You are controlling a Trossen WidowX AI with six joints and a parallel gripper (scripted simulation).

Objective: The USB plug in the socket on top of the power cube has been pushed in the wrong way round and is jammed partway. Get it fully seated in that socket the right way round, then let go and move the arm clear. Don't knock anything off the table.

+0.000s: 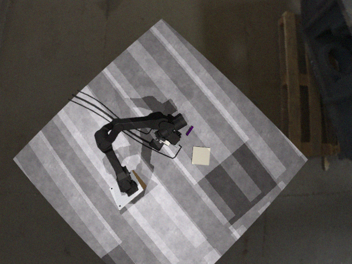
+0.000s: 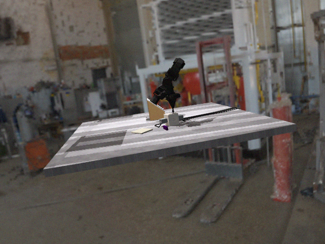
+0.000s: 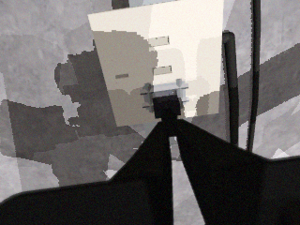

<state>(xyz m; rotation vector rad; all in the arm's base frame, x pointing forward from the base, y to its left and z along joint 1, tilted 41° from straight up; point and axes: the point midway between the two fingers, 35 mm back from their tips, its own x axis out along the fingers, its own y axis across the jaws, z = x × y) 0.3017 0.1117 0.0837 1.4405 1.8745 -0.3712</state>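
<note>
The dark USB plug lies 20 mm below my gripper tip. Round my gripper tip: small purple block: 140 mm ahead, 100 mm below, 70 mm to the right; cream flat pad: 220 mm to the right, 110 mm below, 110 mm ahead.
</note>
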